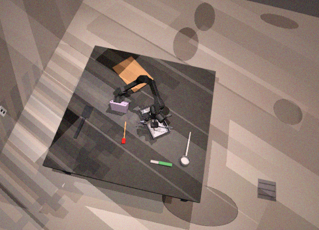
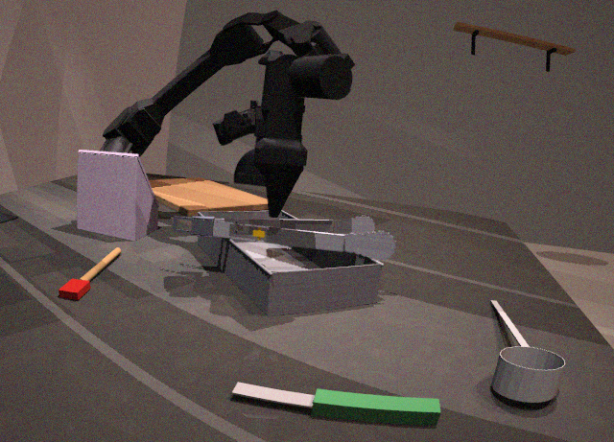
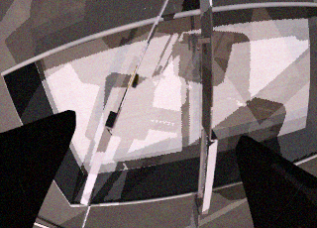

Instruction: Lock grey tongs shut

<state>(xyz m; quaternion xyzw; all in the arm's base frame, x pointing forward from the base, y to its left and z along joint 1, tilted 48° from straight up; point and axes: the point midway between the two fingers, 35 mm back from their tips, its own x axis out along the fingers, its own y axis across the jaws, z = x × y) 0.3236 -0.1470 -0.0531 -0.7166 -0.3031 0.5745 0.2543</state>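
Now: gripper tip 10 mm past the yellow part, 20 mm to the left of it and 30 mm above it. Round my gripper tip: grey roasting tin (10 mm ahead, 40 mm to the left, 70 mm below); then red-headed spatula (240 mm behind, 120 mm to the right, 90 mm below); then wooden board (250 mm behind, 520 mm to the left, 90 mm below).
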